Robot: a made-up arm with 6 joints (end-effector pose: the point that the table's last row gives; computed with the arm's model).
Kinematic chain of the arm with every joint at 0, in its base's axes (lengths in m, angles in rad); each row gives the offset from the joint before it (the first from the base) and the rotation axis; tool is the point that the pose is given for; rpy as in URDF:
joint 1: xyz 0 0 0.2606 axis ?
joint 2: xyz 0 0 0 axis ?
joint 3: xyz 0.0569 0 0.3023 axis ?
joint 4: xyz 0.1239 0 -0.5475 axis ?
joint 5: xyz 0 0 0 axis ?
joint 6: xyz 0.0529 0 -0.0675 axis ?
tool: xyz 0 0 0 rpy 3.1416 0 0
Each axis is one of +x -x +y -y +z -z.
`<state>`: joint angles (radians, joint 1 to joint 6).
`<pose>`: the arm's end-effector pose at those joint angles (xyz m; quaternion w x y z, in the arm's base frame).
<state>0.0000 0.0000 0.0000 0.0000 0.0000 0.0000</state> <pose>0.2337 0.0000 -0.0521 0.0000 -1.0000 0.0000 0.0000</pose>
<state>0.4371 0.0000 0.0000 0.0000 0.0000 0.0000</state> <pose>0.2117 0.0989 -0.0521 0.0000 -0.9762 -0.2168 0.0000</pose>
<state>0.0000 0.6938 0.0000 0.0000 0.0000 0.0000</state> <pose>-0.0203 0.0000 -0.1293 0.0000 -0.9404 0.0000 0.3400</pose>
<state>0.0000 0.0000 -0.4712 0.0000 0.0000 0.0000</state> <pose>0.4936 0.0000 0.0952 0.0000 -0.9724 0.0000 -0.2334</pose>
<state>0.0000 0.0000 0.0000 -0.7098 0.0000 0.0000</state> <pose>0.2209 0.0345 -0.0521 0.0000 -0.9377 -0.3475 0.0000</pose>
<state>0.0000 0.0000 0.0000 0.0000 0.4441 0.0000</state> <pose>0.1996 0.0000 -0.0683 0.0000 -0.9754 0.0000 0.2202</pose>
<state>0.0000 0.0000 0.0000 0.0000 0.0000 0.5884</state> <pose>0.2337 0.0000 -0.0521 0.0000 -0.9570 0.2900 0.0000</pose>
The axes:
joint 1: +z
joint 2: +y
joint 3: +y
joint 4: -z
joint 5: +y
joint 6: -z

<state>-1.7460 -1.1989 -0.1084 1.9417 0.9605 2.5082</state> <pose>-0.0436 -0.3797 0.3879 0.7304 0.5902 0.2879 0.1877</pose>
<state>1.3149 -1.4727 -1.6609 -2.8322 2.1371 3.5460</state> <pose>-0.1004 -0.4864 0.9044 0.4110 0.7166 0.5015 -0.2569</pose>
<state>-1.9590 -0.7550 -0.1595 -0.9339 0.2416 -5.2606</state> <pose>-0.1322 -0.3980 0.2527 0.3525 0.4432 -0.8101 0.1521</pose>
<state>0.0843 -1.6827 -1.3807 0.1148 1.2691 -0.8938</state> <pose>-0.3330 -0.0225 0.9055 0.2636 0.5347 0.3210 0.7359</pose>
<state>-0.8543 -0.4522 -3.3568 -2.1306 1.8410 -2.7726</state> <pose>-0.4253 0.3862 0.9106 0.3260 0.8347 -0.2579 -0.3613</pose>
